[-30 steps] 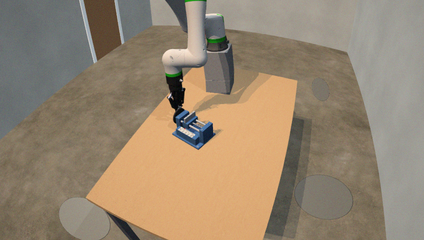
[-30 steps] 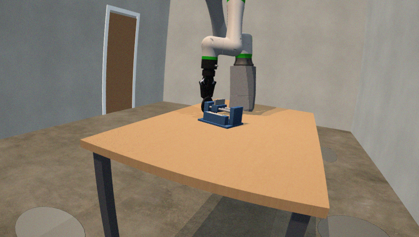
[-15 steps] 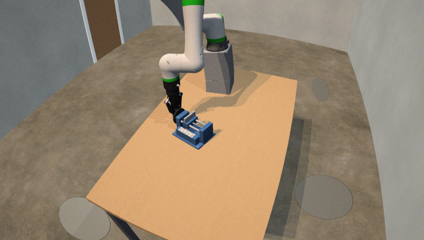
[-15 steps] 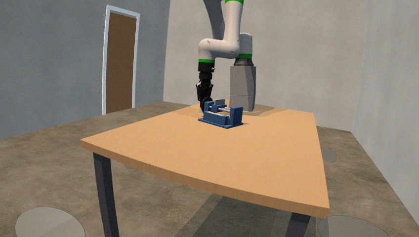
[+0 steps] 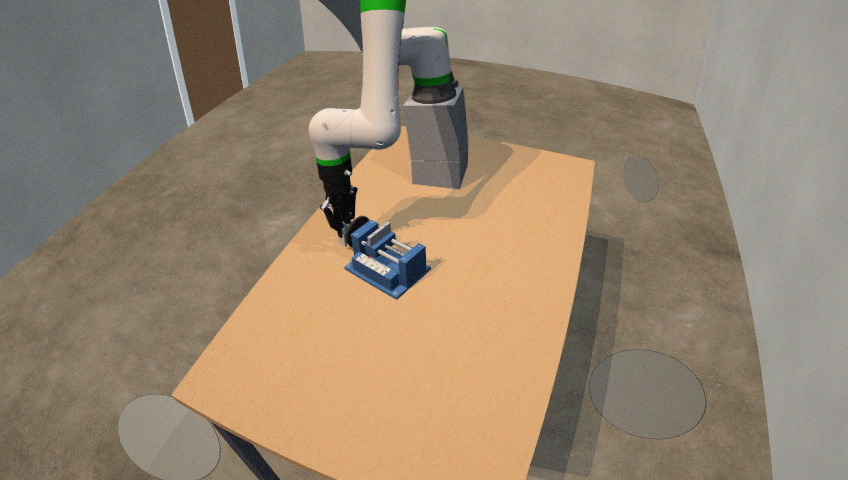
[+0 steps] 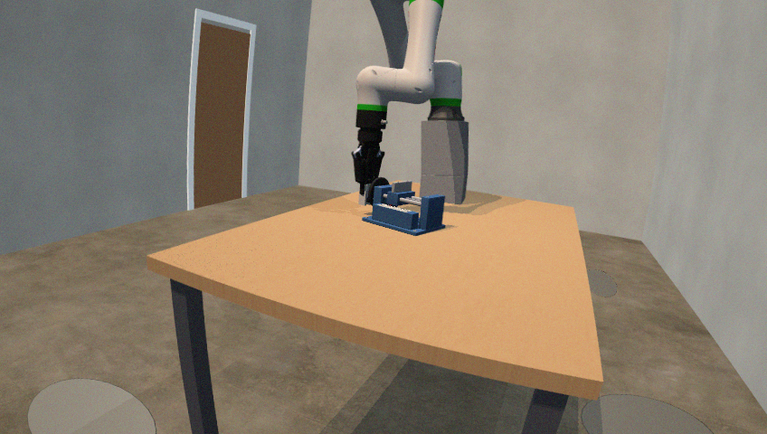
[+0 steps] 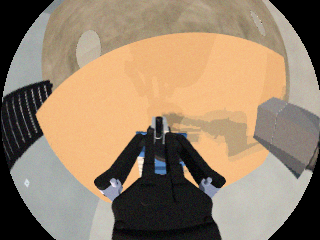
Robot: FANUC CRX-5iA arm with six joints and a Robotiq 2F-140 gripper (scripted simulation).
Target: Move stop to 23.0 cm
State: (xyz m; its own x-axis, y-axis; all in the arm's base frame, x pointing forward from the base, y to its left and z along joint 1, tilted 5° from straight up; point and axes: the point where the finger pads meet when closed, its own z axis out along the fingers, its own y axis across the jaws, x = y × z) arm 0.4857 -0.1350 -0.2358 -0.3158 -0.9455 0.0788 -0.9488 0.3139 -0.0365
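Right now the black handwheel is 2 cm to the left of my hand and 1 cm below it. From my hand the other things lie so: grey stop plate (3 cm ahead, 12 cm to the left, 2 cm above).
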